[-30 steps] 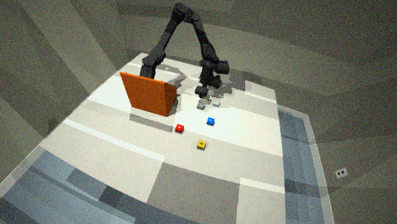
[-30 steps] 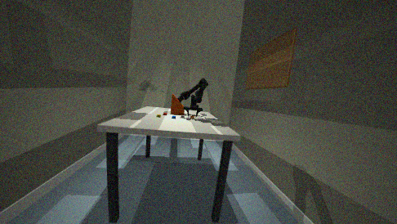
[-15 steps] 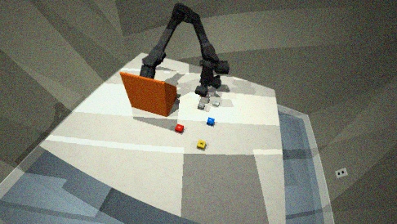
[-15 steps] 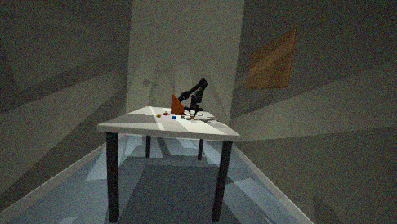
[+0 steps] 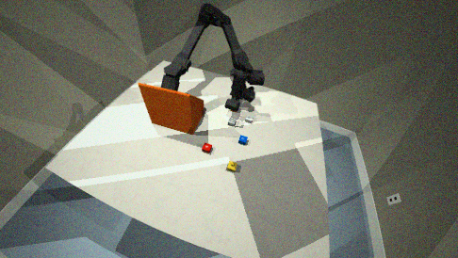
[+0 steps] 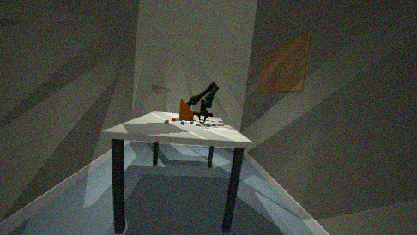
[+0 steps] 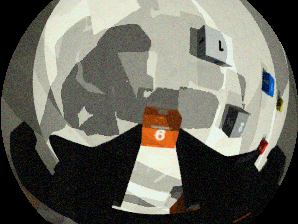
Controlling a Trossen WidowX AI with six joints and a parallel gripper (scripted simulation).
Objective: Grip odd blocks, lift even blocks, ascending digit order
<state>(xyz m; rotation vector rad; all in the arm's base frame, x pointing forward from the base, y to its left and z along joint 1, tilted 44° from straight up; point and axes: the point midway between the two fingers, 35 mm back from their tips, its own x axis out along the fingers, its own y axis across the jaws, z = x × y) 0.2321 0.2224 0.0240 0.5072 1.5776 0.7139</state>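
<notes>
Right now the orange block is right at my gripper tip. Round my gripper tip: white block 90 mm ahead, 40 mm to the right; blue block 170 mm to the right, 110 mm ahead; grey block 100 mm to the right, 20 mm ahead.
</notes>
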